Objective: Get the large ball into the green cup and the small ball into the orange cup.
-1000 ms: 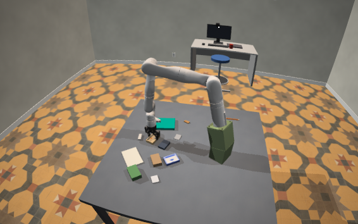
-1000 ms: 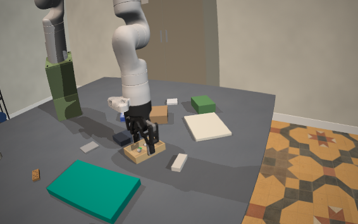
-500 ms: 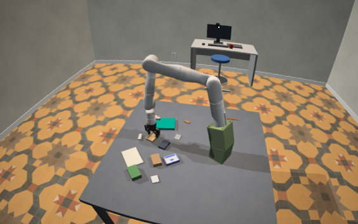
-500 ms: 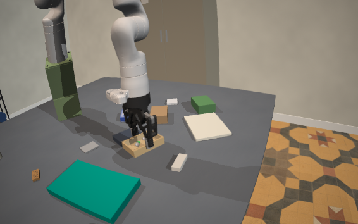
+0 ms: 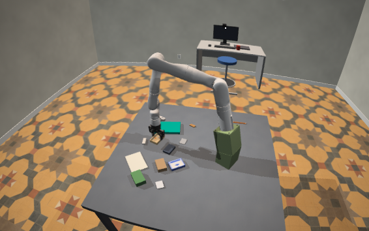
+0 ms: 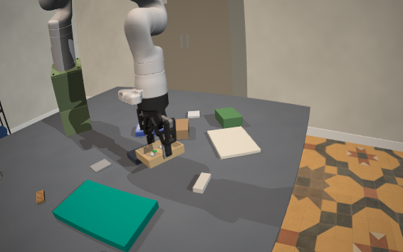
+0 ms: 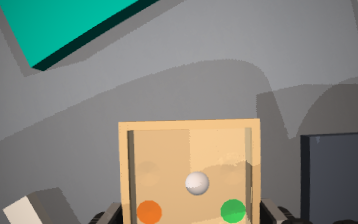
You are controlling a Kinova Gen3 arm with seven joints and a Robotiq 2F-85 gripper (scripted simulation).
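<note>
Right now my hand is 10 cm past the dark blue block, 7 cm above it and 6 cm to the right of it. From my hand the other things lie so: small white block: 12 cm ahead, 7 cm below, 2 cm to the right; then covered wooden puzzle: 2 cm below; then grey tile: 20 cm behind, 7 cm below, 4 cm to the right.
</note>
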